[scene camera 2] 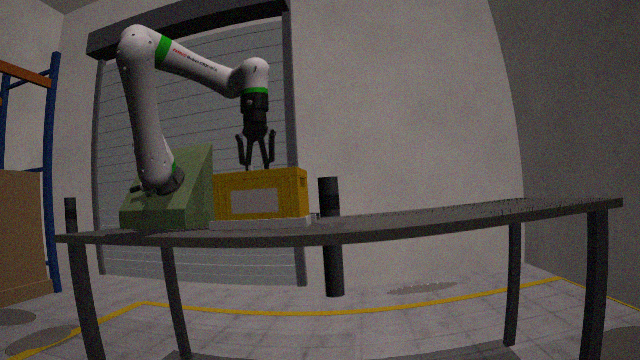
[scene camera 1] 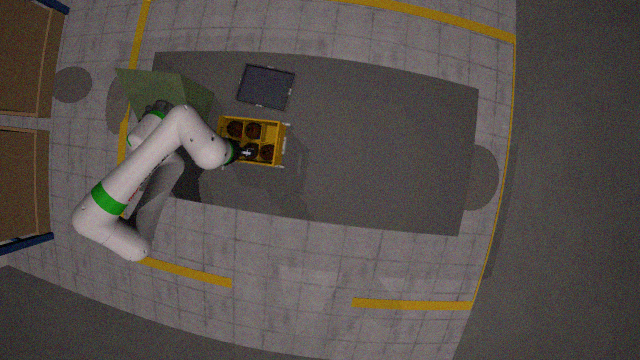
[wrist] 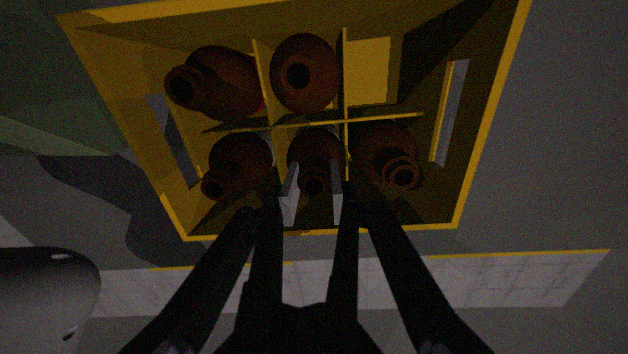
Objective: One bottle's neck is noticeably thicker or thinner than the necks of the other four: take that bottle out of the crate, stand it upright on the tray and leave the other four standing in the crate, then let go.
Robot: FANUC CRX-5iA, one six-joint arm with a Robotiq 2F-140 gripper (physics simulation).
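Pixels of known places: gripper, fingertip midpoint: [wrist: 315,172]; arm's base, origin of the base link: [scene camera 2: 169,182] [scene camera 1: 167,112].
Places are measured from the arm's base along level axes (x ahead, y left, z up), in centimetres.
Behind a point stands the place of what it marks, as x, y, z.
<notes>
The yellow crate [scene camera 1: 271,131] {47.8, -7.9, -16.9} [scene camera 2: 302,195] {53.4, -16.8, -8.5} [wrist: 487,120] {53.5, -13.7, -0.2} holds five brown bottles. In the wrist view, two stand in the upper row, far left [wrist: 227,80] {34.1, -7.1, -5.3} and middle [wrist: 320,60] {42.7, -7.3, -5.3}, beside an empty upper-right compartment. Three stand in the lower row: left [wrist: 240,152] {32.4, -14.0, -5.8}, middle [wrist: 315,142] {40.8, -14.6, -6.1} and right [wrist: 382,142] {47.7, -15.8, -5.5}. My gripper [scene camera 1: 247,151] {40.1, -17.7, -5.2} [scene camera 2: 257,168] [wrist: 315,172] {40.1, -17.7, -5.2} points down at the crate's top and is shut on the neck of the lower middle bottle, which is still in its compartment. Neck widths are hard to compare in the dim light. The dark tray [scene camera 1: 265,86] {43.4, 14.6, -17.3} lies beside the crate.
The crate stands on a grey table [scene camera 1: 375,150] {97.4, -15.0, -17.8} [scene camera 2: 450,220] {90.0, -48.3, -17.7}. A green sloped pedestal [scene camera 1: 160,90] {2.1, 8.4, 9.1} [scene camera 2: 192,185] {12.2, -4.3, -2.2} carries the arm to the left of the crate. Yellow dividers [wrist: 345,75] {45.0, -8.9, -8.3} separate the bottles. A dark post [scene camera 2: 328,195] shows behind the table.
</notes>
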